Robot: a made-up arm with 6 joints.
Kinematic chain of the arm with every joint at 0, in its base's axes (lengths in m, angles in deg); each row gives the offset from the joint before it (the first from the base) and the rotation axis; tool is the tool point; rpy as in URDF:
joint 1: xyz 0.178 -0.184 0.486 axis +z
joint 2: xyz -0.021 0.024 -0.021 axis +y
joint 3: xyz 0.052 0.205 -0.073 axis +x
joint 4: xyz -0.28 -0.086 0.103 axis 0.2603 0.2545 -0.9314
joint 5: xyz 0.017 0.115 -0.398 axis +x
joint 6: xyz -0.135 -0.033 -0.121 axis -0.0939 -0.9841 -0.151
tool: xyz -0.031 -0.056 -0.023 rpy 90 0 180
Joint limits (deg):
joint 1: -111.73..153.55
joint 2: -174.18..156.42
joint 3: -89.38..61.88
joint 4: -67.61..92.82
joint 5: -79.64..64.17
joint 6: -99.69..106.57
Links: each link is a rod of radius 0.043 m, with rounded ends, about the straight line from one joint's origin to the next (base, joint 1, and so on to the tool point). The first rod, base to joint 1, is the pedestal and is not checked.
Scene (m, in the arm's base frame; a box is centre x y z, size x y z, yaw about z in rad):
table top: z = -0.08
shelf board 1: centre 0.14 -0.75 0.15 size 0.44 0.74 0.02 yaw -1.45
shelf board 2: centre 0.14 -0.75 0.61 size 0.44 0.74 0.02 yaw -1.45
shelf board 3: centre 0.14 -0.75 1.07 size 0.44 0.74 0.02 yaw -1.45
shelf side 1: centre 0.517 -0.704 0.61 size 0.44 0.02 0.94 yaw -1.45
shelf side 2: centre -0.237 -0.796 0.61 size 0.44 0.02 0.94 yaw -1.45
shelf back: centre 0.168 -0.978 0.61 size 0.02 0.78 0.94 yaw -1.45
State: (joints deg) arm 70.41 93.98 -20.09 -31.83 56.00 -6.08
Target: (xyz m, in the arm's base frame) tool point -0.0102 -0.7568 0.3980
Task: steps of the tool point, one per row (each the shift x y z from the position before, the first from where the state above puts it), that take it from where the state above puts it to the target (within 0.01 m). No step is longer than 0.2 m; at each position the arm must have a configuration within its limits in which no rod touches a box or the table.
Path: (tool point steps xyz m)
1: -0.0351 0.0899 0.0295
2: -0.0096 0.0798 0.0081
3: 0.0038 0.0642 -0.0113
4: 0.0063 0.0510 -0.0263
5: -0.0830 -0.0281 -0.1284
6: -0.0239 -0.0132 -0.1332
7: 0.0261 -0.0022 -0.1134
8: 0.0585 0.0053 -0.0772
9: -0.0198 -0.0838 -0.0182
10: -0.0019 -0.0902 -0.0072
11: 0.0199 -0.0908 0.0058
12: 0.0443 -0.0843 0.0196

